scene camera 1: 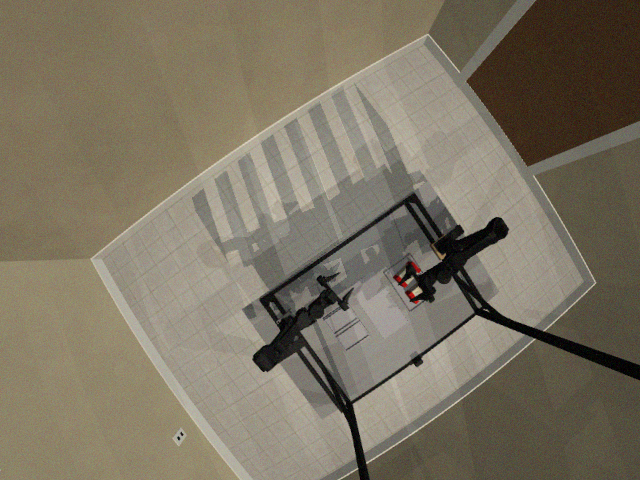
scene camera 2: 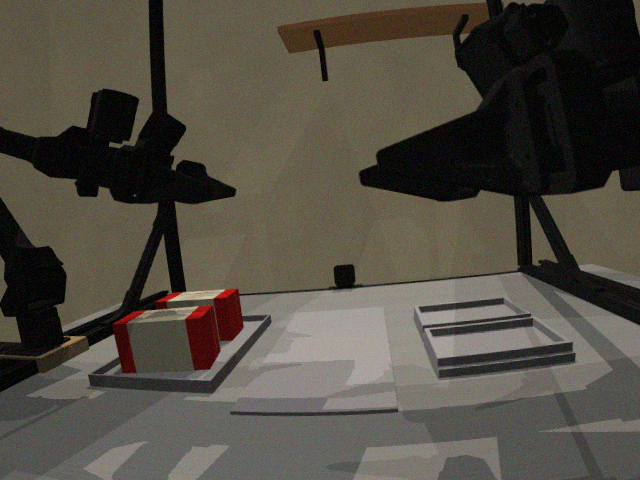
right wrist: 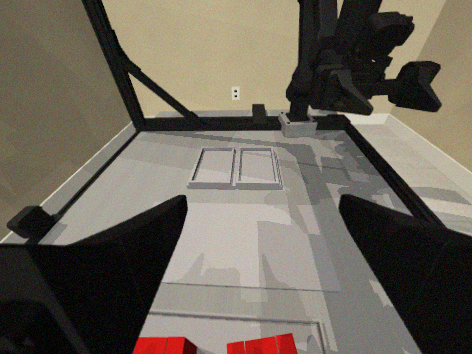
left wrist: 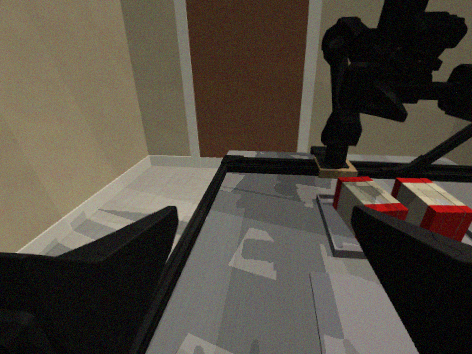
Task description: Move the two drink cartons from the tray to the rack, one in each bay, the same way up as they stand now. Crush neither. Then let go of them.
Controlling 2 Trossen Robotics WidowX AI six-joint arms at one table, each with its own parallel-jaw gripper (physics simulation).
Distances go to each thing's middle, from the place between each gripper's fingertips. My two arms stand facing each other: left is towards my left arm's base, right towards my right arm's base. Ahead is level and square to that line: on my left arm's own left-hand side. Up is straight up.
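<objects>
Pale mat (scene camera 2: 325,363): from my left hand, 22 cm behind, 10 cm to the right of it, 21 cm below. Grey tray (scene camera 2: 110,375): 19 cm behind my left hand, 31 cm to the right of it, 20 cm below.
Grey tray: from my right hand, 3 cm behind, 10 cm to the right of it, 22 cm below. Pale mat: 6 cm behind my right hand, 10 cm to the left of it, 22 cm below.
</objects>
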